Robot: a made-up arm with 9 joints. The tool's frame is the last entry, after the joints. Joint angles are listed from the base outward.
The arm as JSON. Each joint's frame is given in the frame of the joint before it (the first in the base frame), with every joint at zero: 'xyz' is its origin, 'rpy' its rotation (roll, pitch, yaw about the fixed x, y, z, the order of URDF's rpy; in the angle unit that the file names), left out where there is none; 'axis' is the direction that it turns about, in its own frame. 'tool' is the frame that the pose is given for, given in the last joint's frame.
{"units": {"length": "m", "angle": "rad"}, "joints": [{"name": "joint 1", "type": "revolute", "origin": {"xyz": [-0.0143, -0.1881, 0.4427], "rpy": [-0.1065, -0.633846, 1.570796]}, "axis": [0.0, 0.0, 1.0]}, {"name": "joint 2", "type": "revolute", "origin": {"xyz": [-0.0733, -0.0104, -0.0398], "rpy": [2.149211, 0.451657, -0.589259]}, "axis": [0.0, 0.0, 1.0]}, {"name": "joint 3", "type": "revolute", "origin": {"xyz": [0.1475, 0.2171, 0.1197], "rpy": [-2.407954, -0.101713, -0.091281]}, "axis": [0.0, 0.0, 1.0]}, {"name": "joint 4", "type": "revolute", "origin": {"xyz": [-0.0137, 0.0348, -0.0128], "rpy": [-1.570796, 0.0, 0.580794]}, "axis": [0.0, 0.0, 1.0]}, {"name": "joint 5", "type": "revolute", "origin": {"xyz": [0.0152, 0.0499, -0.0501], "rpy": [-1.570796, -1.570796, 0.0]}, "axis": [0.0, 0.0, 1.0]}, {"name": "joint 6", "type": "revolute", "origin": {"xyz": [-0.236, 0.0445, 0.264], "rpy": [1.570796, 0.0, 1.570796]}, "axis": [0.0, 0.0, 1.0]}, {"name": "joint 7", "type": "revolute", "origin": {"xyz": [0.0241, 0.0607, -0.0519], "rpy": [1.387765, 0.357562, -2.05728]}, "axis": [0.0, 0.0, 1.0]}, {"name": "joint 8", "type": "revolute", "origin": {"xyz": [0.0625, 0.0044, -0.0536], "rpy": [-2.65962, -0.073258, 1.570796]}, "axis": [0.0, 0.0, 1.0]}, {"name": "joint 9", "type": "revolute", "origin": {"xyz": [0.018, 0.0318, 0.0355], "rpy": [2.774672, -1.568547, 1.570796]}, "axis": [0.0, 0.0, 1.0]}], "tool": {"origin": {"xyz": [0.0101, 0.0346, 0.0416], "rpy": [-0.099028, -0.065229, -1.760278]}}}
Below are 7 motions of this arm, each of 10 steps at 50 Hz.
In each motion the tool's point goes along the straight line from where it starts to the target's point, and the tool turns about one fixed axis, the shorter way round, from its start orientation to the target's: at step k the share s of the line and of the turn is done. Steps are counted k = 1, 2, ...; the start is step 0. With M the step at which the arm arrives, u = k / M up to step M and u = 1 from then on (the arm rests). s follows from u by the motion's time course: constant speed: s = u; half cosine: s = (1 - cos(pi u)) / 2; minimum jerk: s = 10 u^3 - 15 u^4 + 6 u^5.
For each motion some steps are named. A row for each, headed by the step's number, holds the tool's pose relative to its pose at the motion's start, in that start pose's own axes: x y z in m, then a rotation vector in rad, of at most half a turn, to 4 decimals.
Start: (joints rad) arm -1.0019 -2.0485 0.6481 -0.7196 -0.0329 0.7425 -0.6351 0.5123 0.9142
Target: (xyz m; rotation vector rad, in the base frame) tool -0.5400 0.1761 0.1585 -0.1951 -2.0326 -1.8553
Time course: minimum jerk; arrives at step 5
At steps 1, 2, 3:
1: -0.0011 -0.0003 0.0008 0.0006 -0.0041 -0.0010
2: -0.0058 -0.0017 0.0046 0.0034 -0.0222 -0.0056
3: -0.0124 -0.0036 0.0099 0.0072 -0.0478 -0.0121

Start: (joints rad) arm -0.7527 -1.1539 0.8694 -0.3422 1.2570 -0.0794 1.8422 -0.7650 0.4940
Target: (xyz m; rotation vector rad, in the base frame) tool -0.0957 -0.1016 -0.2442 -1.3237 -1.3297 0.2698
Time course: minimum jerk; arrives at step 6
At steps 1, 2, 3, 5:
1: 0.0002 0.0007 -0.0008 -0.0040 0.0011 0.0005
2: 0.0009 0.0041 -0.0044 -0.0237 0.0062 0.0027
3: 0.0021 0.0098 -0.0106 -0.0566 0.0149 0.0064
5: 0.0041 0.0189 -0.0204 -0.1091 0.0287 0.0124

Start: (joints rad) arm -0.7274 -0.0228 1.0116 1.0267 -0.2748 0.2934 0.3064 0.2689 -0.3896
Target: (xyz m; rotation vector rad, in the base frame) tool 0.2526 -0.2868 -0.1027 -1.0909 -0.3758 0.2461
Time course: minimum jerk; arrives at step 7
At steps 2, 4, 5, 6, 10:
2: -0.0009 0.0007 -0.0009 -0.0051 0.0014 -0.0070
4: -0.0039 0.0030 -0.0038 -0.0222 0.0059 -0.0307
5: -0.0052 0.0040 -0.0052 -0.0300 0.0080 -0.0415
6: -0.0060 0.0046 -0.0059 -0.0343 0.0092 -0.0474
10: -0.0061 0.0047 -0.0061 -0.0351 0.0094 -0.0485

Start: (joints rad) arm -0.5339 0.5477 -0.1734 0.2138 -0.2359 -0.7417 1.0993 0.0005 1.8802
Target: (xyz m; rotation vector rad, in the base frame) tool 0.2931 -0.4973 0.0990 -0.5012 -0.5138 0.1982
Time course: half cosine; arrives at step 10
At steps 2, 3, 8, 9, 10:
2: -0.0014 -0.0006 -0.0002 0.0018 0.0044 0.0120
3: -0.0031 -0.0014 -0.0005 0.0039 0.0094 0.0259
8: -0.0137 -0.0060 -0.0020 0.0172 0.0413 0.1136
9: -0.0147 -0.0064 -0.0022 0.0185 0.0446 0.1226
10: -0.0151 -0.0066 -0.0022 0.0190 0.0457 0.1256

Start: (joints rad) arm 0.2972 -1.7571 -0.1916 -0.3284 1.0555 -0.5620 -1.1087 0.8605 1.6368
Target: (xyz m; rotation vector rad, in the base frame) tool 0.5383 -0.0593 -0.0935 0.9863 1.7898 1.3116
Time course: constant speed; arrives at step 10
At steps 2, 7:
2: 0.0010 -0.0041 -0.0014 0.0157 -0.0082 0.0116
7: 0.0033 -0.0143 -0.0050 0.0551 -0.0288 0.0406

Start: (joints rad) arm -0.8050 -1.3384 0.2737 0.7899 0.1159 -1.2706 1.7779 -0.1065 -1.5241
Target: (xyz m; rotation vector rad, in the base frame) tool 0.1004 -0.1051 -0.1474 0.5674 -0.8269 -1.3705
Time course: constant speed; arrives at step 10
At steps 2, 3, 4, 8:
2: 0.0040 0.0004 -0.0064 0.0761 0.0164 0.0727
3: 0.0060 0.0007 -0.0096 0.1142 0.0246 0.1091
4: 0.0080 0.0009 -0.0128 0.1523 0.0328 0.1454
8: 0.0160 0.0017 -0.0255 0.3046 0.0656 0.2909

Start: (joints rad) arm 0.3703 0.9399 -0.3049 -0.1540 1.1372 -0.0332 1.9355 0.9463 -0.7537
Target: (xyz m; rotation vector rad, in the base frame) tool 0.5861 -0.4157 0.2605 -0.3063 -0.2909 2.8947
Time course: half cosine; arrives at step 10
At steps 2, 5, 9, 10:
2: 0.0009 -0.0017 0.0014 -0.0059 0.0101 0.0209
5: 0.0049 -0.0090 0.0071 -0.0308 0.0527 0.1093
9: 0.0095 -0.0176 0.0138 -0.0600 0.1027 0.2133
10: 0.0097 -0.0181 0.0141 -0.0615 0.1053 0.2187

